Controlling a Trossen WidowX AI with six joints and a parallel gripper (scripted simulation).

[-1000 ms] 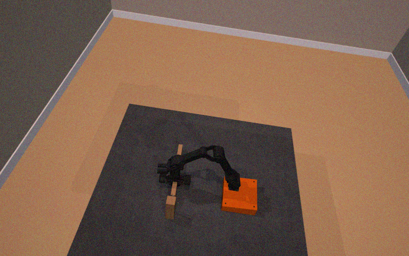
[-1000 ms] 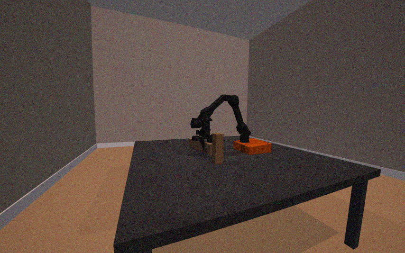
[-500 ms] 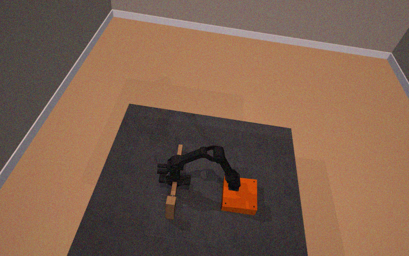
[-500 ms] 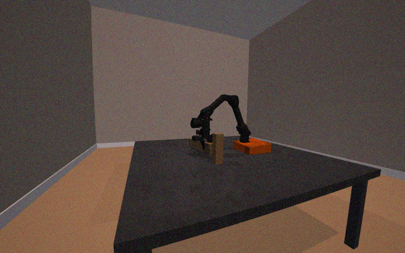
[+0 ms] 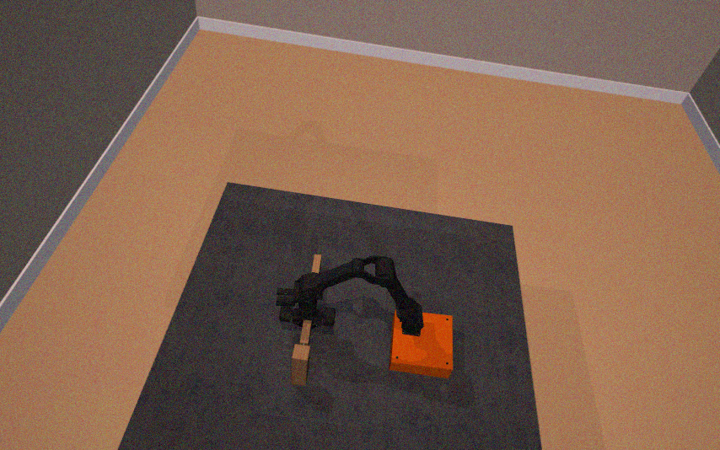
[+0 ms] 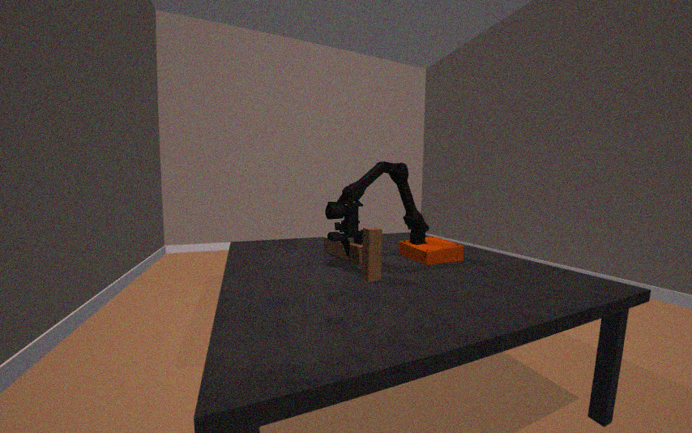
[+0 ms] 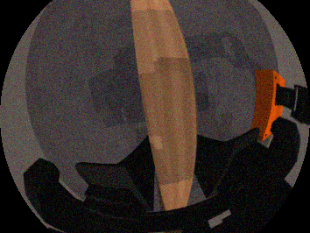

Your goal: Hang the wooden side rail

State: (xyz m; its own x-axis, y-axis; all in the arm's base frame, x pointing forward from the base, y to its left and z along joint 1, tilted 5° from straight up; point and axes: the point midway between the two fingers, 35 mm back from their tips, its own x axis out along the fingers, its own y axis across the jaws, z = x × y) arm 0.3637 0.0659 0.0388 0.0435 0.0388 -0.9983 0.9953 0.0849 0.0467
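The wooden headboard post lies 10 mm behind my gripper tip, 170 mm to the left of it and 40 mm above it.
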